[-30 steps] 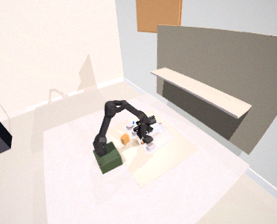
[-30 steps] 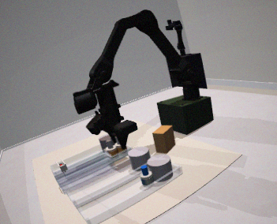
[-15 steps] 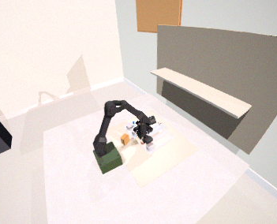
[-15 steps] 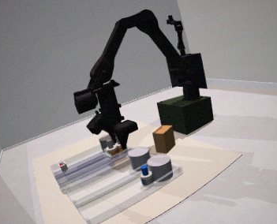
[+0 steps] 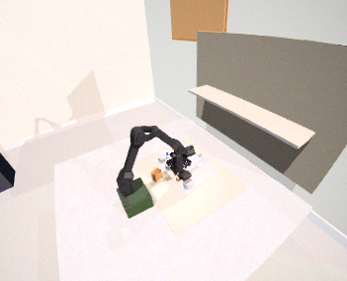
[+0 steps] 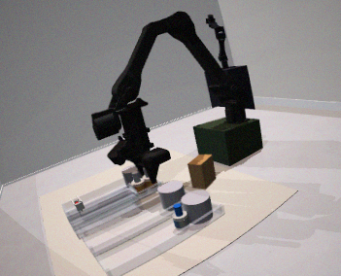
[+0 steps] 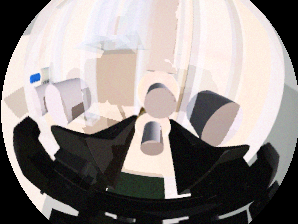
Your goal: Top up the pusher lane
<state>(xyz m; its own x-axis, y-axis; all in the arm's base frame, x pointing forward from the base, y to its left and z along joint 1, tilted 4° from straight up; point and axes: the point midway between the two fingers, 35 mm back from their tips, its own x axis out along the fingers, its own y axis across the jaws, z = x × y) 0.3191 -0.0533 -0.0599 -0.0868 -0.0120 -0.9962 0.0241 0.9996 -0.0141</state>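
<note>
My gripper tip is 100 mm past the orange-brown box, 110 mm to the right of it and 10 mm below it. From my gripper tip the other things lie so: clear sprung lane: 140 mm ahead, 20 mm to the left, 10 mm below; then wall shelf: 510 mm ahead, 30 mm to the right, 340 mm above.
</note>
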